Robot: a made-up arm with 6 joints. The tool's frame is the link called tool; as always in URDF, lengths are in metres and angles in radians.
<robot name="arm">
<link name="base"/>
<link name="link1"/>
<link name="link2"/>
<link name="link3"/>
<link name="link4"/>
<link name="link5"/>
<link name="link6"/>
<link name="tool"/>
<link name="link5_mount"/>
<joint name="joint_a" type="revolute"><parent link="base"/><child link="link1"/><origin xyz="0.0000 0.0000 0.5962" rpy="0.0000 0.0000 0.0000"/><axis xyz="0 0 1"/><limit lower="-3.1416" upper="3.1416" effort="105" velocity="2.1"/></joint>
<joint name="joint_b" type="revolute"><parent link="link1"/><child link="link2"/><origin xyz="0.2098 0.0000 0.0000" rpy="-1.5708 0.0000 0.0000"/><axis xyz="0 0 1"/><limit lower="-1.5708" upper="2.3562" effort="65" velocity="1.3"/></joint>
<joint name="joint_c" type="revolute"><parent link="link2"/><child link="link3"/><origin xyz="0.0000 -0.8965 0.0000" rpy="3.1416 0.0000 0.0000"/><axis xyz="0 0 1"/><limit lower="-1.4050" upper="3.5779" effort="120" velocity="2.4"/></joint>
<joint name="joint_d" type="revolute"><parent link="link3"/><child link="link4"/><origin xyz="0.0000 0.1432 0.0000" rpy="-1.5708 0.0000 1.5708"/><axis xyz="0 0 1"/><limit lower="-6.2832" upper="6.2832" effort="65" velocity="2.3"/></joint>
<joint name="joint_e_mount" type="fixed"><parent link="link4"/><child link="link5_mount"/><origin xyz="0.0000 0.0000 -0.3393" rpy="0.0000 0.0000 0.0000"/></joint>
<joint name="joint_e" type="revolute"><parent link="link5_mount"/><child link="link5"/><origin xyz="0.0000 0.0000 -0.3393" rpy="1.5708 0.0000 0.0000"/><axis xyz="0 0 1"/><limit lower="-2.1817" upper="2.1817" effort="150" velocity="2.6"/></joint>
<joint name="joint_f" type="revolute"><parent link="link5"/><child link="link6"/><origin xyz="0.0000 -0.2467 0.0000" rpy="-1.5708 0.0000 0.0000"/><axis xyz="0 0 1"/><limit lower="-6.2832" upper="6.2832" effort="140" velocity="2.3"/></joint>
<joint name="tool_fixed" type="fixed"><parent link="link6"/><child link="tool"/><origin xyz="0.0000 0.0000 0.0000" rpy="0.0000 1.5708 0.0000"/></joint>
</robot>
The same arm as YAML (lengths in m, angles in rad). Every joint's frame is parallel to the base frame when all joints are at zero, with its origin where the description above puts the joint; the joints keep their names.
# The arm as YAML. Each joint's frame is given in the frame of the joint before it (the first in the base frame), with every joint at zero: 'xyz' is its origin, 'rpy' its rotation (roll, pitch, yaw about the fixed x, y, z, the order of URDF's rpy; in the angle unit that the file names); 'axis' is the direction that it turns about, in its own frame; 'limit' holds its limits. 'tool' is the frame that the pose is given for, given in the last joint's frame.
units:
  length: m
  angle: rad
joints:
  - name: joint_a
    type: revolute
    origin:
      xyz: [0.0, 0.0, 0.5962]
      rpy: [0.0, 0.0, 0.0]
    axis: [0.0, 0.0, 1.0]
    limit:
      lower: -3.1416
      upper: 3.1416
  - name: joint_b
    type: revolute
    origin:
      xyz: [0.2098, 0.0, 0.0]
      rpy: [0.0, 0.0, 0.0]
    axis: [0.0, 1.0, 0.0]
    limit:
      lower: -1.5708
      upper: 2.3562
  - name: joint_c
    type: revolute
    origin:
      xyz: [0.0, 0.0, 0.8965]
      rpy: [0.0, 0.0, 0.0]
    axis: [0.0, -1.0, 0.0]
    limit:
      lower: -1.405
      upper: 3.5779
  - name: joint_d
    type: revolute
    origin:
      xyz: [0.0, 0.0, 0.1432]
      rpy: [0.0, 0.0, 0.0]
    axis: [-1.0, 0.0, 0.0]
    limit:
      lower: -6.2832
      upper: 6.2832
  - name: joint_e
    type: revolute
    origin:
      xyz: [0.6786, 0.0, 0.0]
      rpy: [0.0, 0.0, 0.0]
    axis: [0.0, -1.0, 0.0]
    limit:
      lower: -2.1817
      upper: 2.1817
  - name: joint_f
    type: revolute
    origin:
      xyz: [0.2467, 0.0, 0.0]
      rpy: [0.0, 0.0, 0.0]
    axis: [-1.0, 0.0, 0.0]
    limit:
      lower: -6.2832
      upper: 6.2832
tool:
  origin:
    xyz: [0.0, 0.0, 0.0]
    rpy: [0.0, 0.0, 0.0]

